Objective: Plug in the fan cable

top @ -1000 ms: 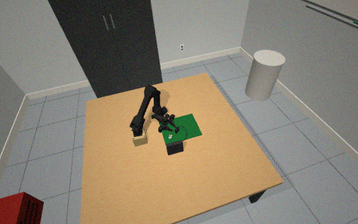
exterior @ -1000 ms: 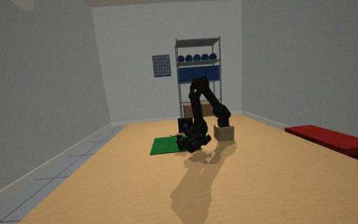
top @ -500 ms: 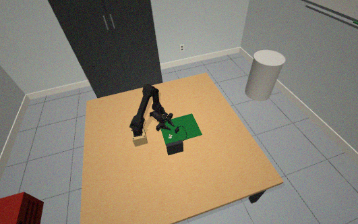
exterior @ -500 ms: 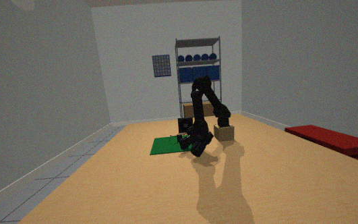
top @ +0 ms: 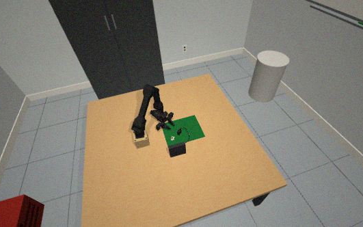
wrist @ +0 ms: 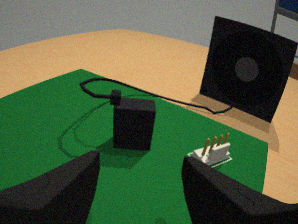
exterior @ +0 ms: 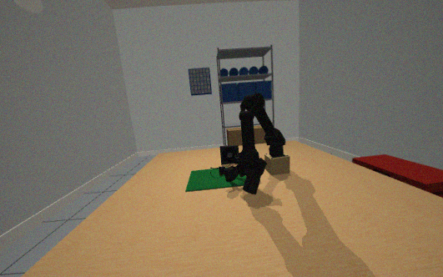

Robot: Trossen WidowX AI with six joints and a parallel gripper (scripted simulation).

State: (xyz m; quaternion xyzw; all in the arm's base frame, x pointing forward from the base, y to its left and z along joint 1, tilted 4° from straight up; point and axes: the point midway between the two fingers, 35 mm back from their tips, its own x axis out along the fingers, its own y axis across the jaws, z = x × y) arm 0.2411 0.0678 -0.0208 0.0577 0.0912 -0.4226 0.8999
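The black fan plug is 40 mm to the right of my gripper tip, 40 mm ahead of it and 20 mm below it. Also, from my gripper tip: black fan 220 mm to the right, 10 mm behind, 10 mm above; green board 70 mm ahead, 60 mm below, 10 mm to the right; fan header 80 mm to the right, 50 mm below, 20 mm behind.
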